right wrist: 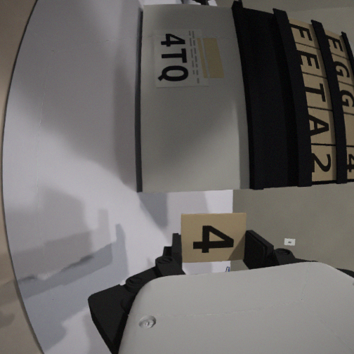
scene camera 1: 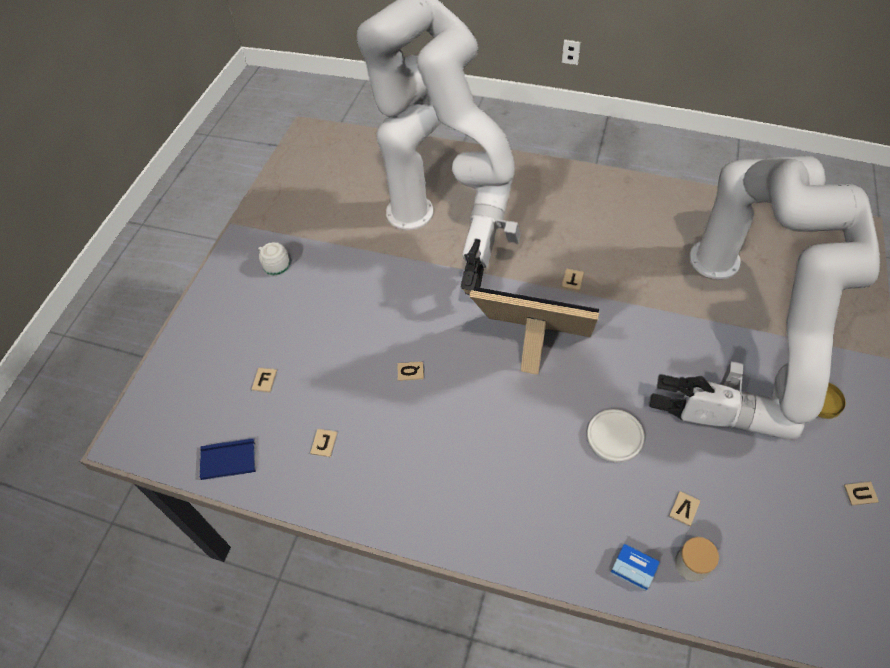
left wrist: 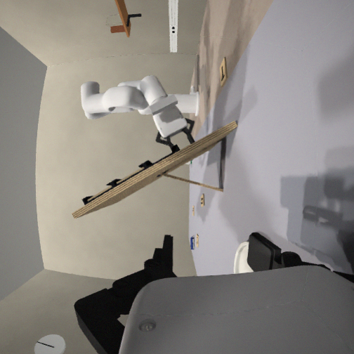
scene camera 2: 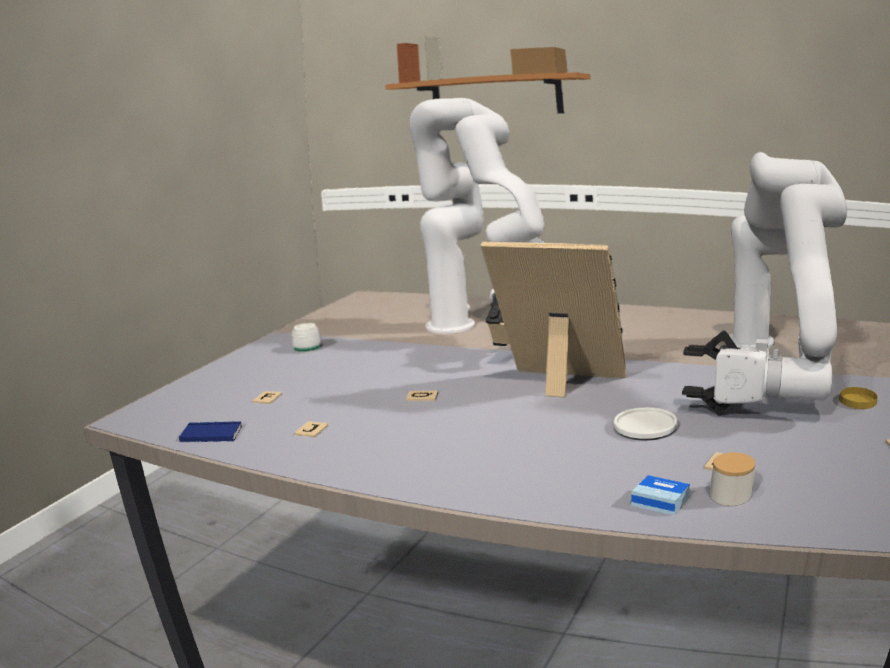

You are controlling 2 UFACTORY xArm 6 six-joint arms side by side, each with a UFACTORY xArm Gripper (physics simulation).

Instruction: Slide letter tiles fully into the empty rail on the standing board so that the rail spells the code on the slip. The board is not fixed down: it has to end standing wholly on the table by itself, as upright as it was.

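Observation:
The standing board leans back on its rear strut. In the right wrist view its slip reads 4TQ, and an empty black rail lies below the filled ones. My right gripper is shut on the 4 tile, just off the board's end at the left in scene camera 1, with a gap to the rail. My left gripper is open and empty, right of the board. The T tile and Q tile lie on the table.
F, J, V-like and U tiles lie about. A white plate, blue box, orange-lidded jar, navy case, white pot and yellow dish also stand there.

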